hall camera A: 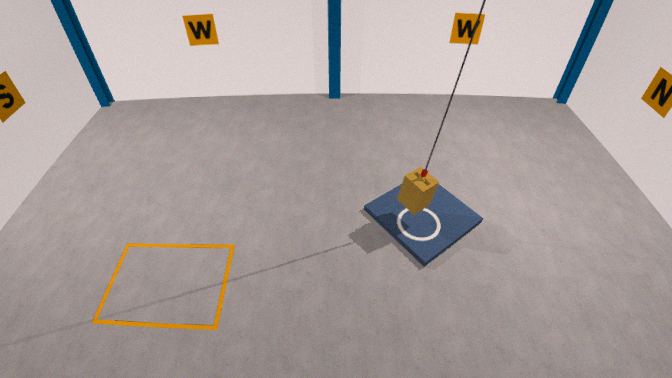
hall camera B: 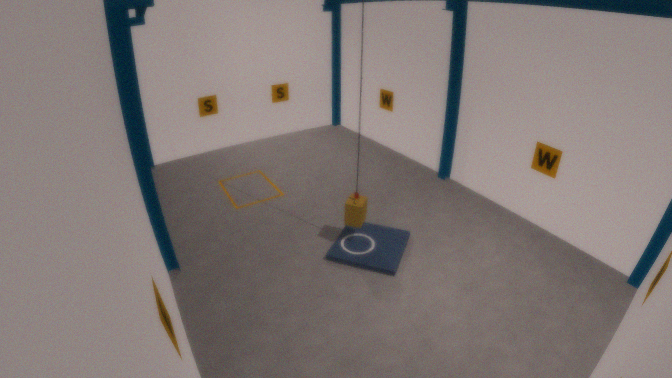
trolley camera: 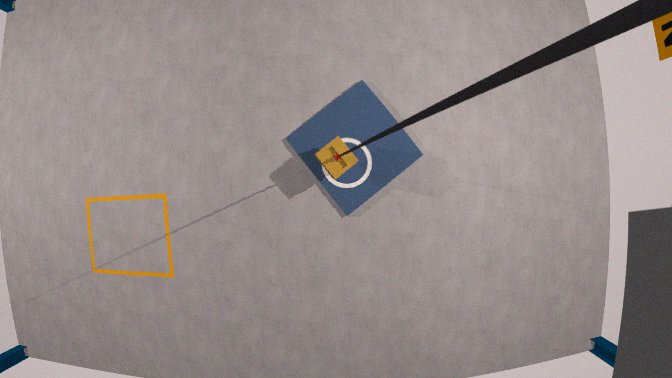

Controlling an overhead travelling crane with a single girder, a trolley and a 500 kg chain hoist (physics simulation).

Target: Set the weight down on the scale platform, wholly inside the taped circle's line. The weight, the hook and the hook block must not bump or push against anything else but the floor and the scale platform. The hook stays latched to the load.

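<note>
The yellow weight (hall camera A: 416, 196) (hall camera B: 356, 214) (trolley camera: 336, 171) hangs upright in the air over the blue scale platform (hall camera A: 455, 215) (hall camera B: 395, 245) (trolley camera: 360, 105). My small red hook block with the hook (hall camera A: 424, 173) (hall camera B: 356, 195) (trolley camera: 337, 157) is at its top, latched to the weight. The white taped circle (hall camera A: 421, 239) (hall camera B: 358, 253) (trolley camera: 370, 161) lies on the platform. In the trolley view the weight covers the circle's upper left line and reaches past it to the left. Its shadow falls left, partly on the platform and partly on the floor. The rope slants in hall camera A.
An orange taped square (hall camera A: 226, 280) (hall camera B: 260, 201) (trolley camera: 169, 235) is marked on the floor, on the S side of the platform. Blue columns (hall camera A: 334, 50) (hall camera B: 452, 90) stand along the white walls. A dark grey shape (trolley camera: 647, 290) fills the trolley view's lower right edge.
</note>
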